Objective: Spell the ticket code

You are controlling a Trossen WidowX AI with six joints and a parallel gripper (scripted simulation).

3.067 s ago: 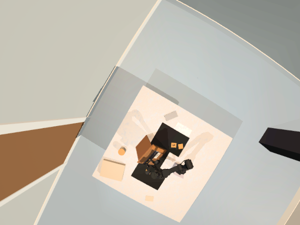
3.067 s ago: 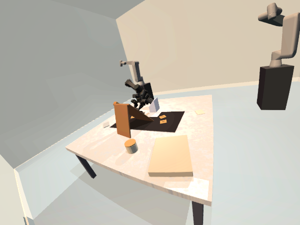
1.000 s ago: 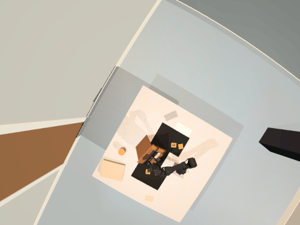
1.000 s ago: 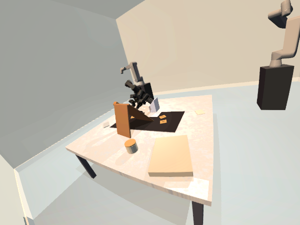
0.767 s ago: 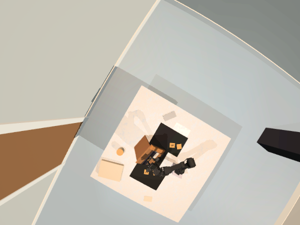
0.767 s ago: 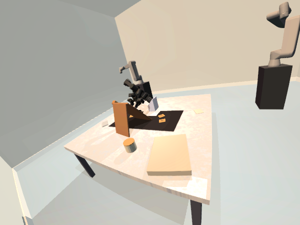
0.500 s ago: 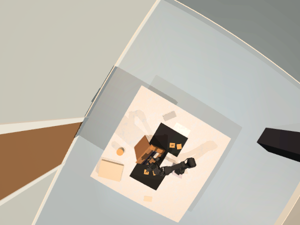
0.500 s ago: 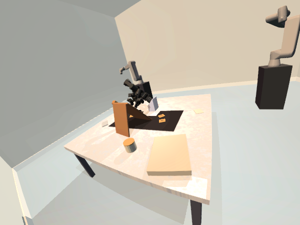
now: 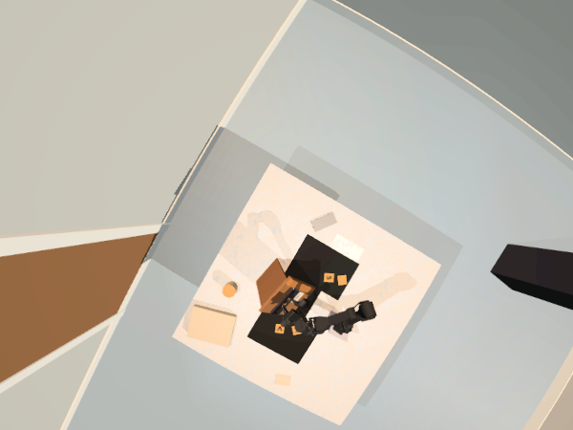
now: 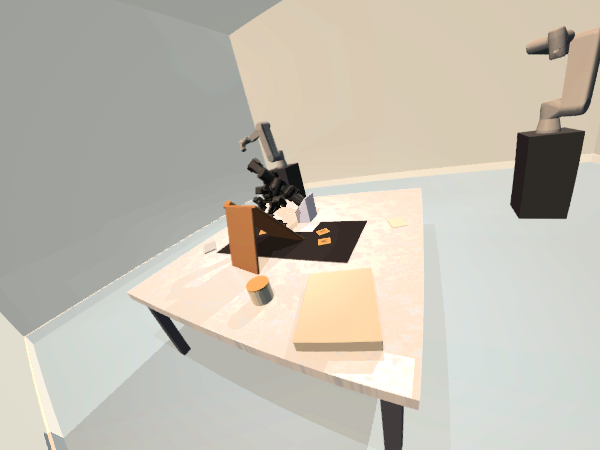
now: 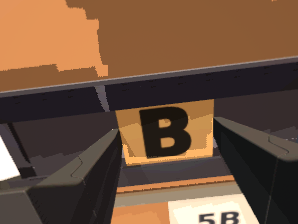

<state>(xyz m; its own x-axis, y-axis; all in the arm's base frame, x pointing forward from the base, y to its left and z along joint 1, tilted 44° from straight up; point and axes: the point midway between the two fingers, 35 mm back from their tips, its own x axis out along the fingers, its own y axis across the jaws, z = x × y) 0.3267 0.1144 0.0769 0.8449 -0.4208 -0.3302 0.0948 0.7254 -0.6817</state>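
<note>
The white ticket is 6 cm behind my gripper tip, 3 cm to the right of it and 8 cm below it. The rest, counted from my gripper tip: black mat 17 cm behind, 1 cm to the right, 18 cm below; letter tile right at my gripper tip; grey block 6 cm ahead, 49 cm to the right, 18 cm below.
</note>
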